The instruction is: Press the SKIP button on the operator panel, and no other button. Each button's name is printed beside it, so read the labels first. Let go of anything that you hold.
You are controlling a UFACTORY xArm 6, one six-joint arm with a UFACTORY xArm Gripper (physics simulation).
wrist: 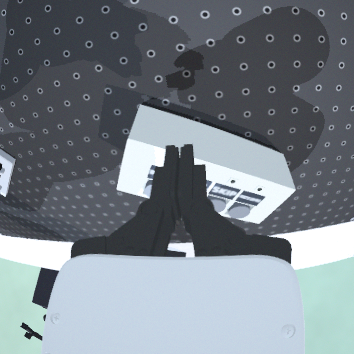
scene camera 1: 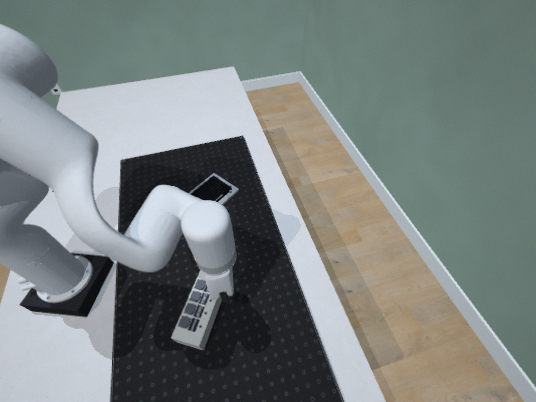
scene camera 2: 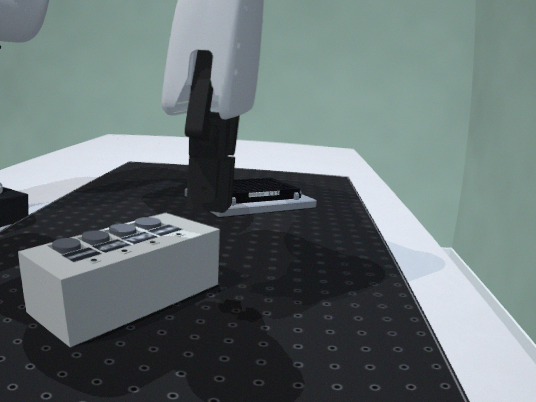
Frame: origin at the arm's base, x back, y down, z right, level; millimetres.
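Where they show: gripper, between the fingertips: (wrist: 181,161) (scene camera 2: 208,208); arm's base, origin of its link: (scene camera 1: 66,278).
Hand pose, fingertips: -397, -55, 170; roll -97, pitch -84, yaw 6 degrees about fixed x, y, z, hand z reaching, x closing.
Each offset is from my fingertips to the top centre of the thing, as dx, dy, dz. Level surfaces: height alone.
The operator panel {+69, +27, +9} (scene camera 1: 188,341) (scene camera 2: 145,290) (wrist: 210,145) is a pale grey box with a row of round grey buttons and dark labels. The SKIP button {+93, +27, +13} (scene camera 1: 191,309) (scene camera 2: 95,237) (wrist: 217,205) is second from the panel end farther from the black device; its label is readable in the wrist view. The end label there is too small to read. My gripper (scene camera 2: 212,209) (wrist: 181,161) is shut and empty, fingers pointing down. It is above and near the panel end closer to the device, off the SKIP button. Its fingers hide part of the button row in the wrist view.
A black finned device {-5, +57, -354} (scene camera 1: 212,187) (scene camera 2: 267,186) sits on a light grey plate {-5, +61, -354} (scene camera 1: 231,194) (scene camera 2: 280,205) farther along the black perforated mat {dy +83} (scene camera 1: 280,320) (scene camera 2: 350,300) (wrist: 240,50). The mat lies on a white table {dy +96} (scene camera 1: 175,105) (scene camera 2: 320,153). The robot's base (scene camera 1: 92,295) stands beside the mat.
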